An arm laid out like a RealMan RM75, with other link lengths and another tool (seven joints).
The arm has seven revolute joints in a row. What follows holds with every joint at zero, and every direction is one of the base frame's.
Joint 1 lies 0.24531 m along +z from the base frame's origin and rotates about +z.
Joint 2 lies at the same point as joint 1 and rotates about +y.
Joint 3 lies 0.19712 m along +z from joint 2 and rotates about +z.
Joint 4 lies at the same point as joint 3 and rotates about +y.
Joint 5 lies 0.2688 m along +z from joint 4 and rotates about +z.
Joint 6 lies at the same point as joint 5 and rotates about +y.
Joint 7 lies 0.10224 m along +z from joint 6 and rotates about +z.
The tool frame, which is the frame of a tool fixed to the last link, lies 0.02 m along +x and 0.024 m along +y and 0.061 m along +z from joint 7; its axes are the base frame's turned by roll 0, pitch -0.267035 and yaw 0.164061 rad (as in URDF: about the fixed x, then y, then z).
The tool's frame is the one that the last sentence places.
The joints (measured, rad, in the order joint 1, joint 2, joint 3, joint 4, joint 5, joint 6, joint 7), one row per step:
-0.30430 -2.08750 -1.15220 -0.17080 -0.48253 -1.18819 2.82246
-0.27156 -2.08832 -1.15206 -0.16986 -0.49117 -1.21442 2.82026
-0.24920 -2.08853 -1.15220 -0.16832 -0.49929 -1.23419 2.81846
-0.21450 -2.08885 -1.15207 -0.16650 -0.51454 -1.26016 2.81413
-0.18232 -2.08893 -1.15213 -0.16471 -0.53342 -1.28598 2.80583
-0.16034 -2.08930 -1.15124 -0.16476 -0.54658 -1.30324 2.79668
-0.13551 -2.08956 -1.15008 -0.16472 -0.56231 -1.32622 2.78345
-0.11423 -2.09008 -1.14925 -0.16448 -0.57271 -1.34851 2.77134
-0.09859 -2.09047 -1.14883 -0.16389 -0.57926 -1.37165 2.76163
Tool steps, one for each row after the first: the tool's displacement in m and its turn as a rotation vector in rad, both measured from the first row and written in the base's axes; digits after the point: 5 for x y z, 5 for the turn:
-0.00749 -0.01126 0.00334 0.02018 -0.00837 0.01664
-0.01270 -0.01923 0.00628 0.03684 -0.01408 0.02851
-0.02111 -0.03160 0.01077 0.06223 -0.02414 0.05169
-0.02883 -0.04338 0.01600 0.09078 -0.03790 0.07454
-0.03349 -0.05142 0.01940 0.11001 -0.05088 0.08913
-0.03822 -0.06081 0.02380 0.13444 -0.06779 0.10297
-0.04146 -0.06916 0.02732 0.15459 -0.08181 0.11102
-0.04285 -0.07568 0.03042 0.17232 -0.09213 0.11090

